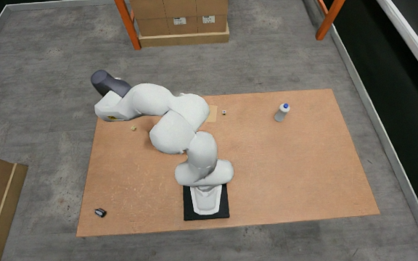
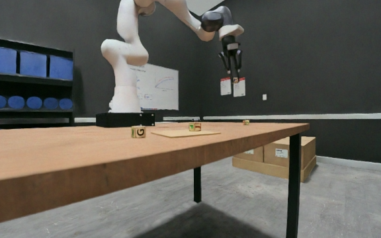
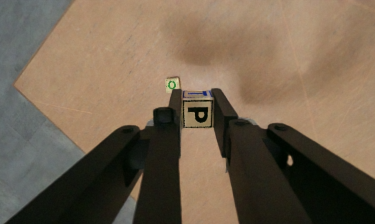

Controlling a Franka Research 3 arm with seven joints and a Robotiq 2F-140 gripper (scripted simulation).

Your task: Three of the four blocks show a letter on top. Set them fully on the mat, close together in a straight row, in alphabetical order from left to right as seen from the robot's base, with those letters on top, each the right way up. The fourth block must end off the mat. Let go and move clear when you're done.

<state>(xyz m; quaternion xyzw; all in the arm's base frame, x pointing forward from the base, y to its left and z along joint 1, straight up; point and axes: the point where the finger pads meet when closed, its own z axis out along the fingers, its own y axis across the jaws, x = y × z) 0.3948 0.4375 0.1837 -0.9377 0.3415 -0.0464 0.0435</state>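
The pale yellow mat is 140 mm ahead of my hand, 450 mm to the right of it and 260 mm below it. The rest, counted from my hand: block (30 mm ahead, 60 mm to the left, 250 mm below); then white bottle (90 mm ahead, 970 mm to the right, 180 mm below); then black object (520 mm behind, 190 mm to the left, 240 mm below).
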